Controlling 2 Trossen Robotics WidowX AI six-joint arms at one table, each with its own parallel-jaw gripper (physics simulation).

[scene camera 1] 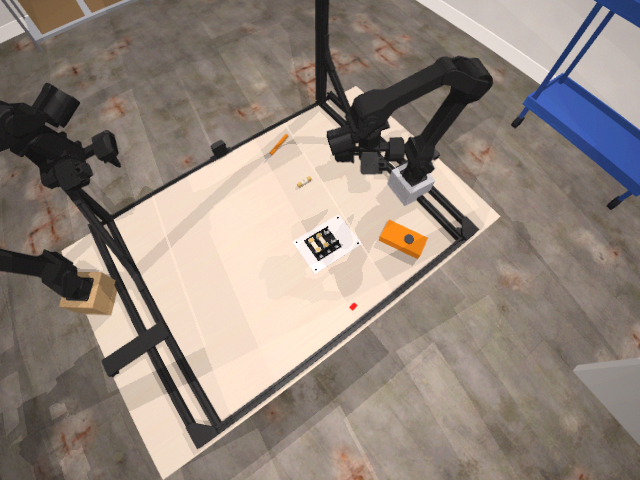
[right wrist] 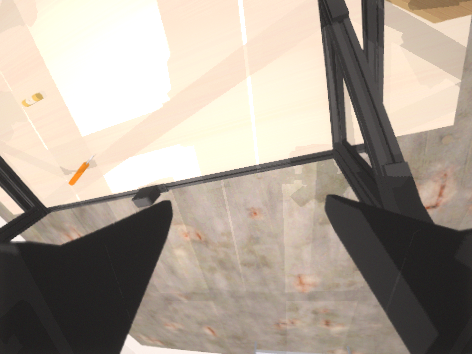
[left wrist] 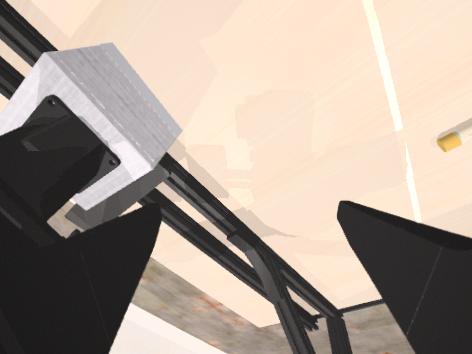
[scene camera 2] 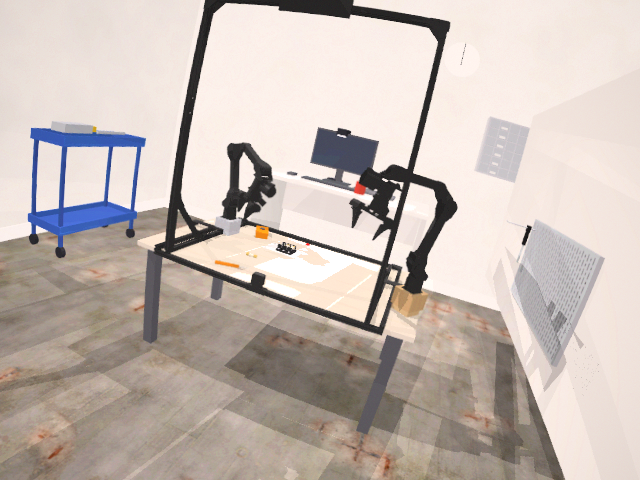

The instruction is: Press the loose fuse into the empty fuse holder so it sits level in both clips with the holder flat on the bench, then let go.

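Places are measured from the left arm's base along level axes (x ahead, y left, z up), in centimetres.
Pixels of known places: left gripper, fingertip midpoint: [left wrist: 250, 210] [scene camera 2: 241, 215]; right gripper, fingertip midpoint: [scene camera 1: 104, 173] [right wrist: 249, 204] [scene camera 2: 362, 234]; left arm's base at its link origin: [scene camera 1: 413, 175] [left wrist: 68, 149] [scene camera 2: 228, 217]; right arm's base at its link origin: [scene camera 1: 80, 289] [scene camera 2: 412, 290].
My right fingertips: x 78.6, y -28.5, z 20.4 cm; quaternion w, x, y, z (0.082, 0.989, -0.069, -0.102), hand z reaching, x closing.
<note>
For each thing: its top centre in the pictures, then the offset to it from my right fingertips. "pt": a spot on its surface instead.
- loose fuse at its top centre: [right wrist: 29, 100] [scene camera 1: 304, 180] [scene camera 2: 251, 253] dx -49.6, dy +9.8, dz -26.6 cm
- white plate at a spot on its surface: [scene camera 1: 349, 238] pt dx -51.9, dy +34.5, dz -27.8 cm
- orange block at its top centre: [scene camera 1: 404, 236] [scene camera 2: 262, 229] dx -65.6, dy +43.2, dz -24.6 cm
- orange-handled tool at its top centre: [right wrist: 79, 171] [scene camera 1: 275, 146] [scene camera 2: 232, 263] dx -47.7, dy -8.0, dz -26.7 cm
- small red piece at its top centre: [scene camera 1: 352, 305] [scene camera 2: 307, 243] dx -41.6, dy +52.7, dz -27.1 cm
The loose fuse [scene camera 1: 304, 181] [scene camera 2: 251, 254] [right wrist: 32, 100], pale with gold caps, lies on the bench between the orange-handled tool and the holder; one gold end of the fuse [left wrist: 449, 142] shows at the right edge of the left wrist view. The black fuse holder [scene camera 1: 323, 242] [scene camera 2: 285, 248] sits on a white plate [scene camera 1: 349, 238]. Two fuses sit side by side in it; the clip row at its right in scene camera 1 looks empty. My left gripper [left wrist: 250, 210] is open and empty above the bench. My right gripper [scene camera 2: 364, 232] [right wrist: 249, 204] is open and empty, high near the bench's edge.
An orange block [scene camera 1: 393, 235] [scene camera 2: 262, 232] with a dark round spot lies right of the plate in scene camera 1. An orange-handled tool [scene camera 1: 279, 144] [scene camera 2: 226, 264] [right wrist: 79, 173] lies near the far edge. A small red piece [scene camera 1: 353, 306] [scene camera 2: 307, 244] lies near the opposite edge. Black frame rails border the bench.
</note>
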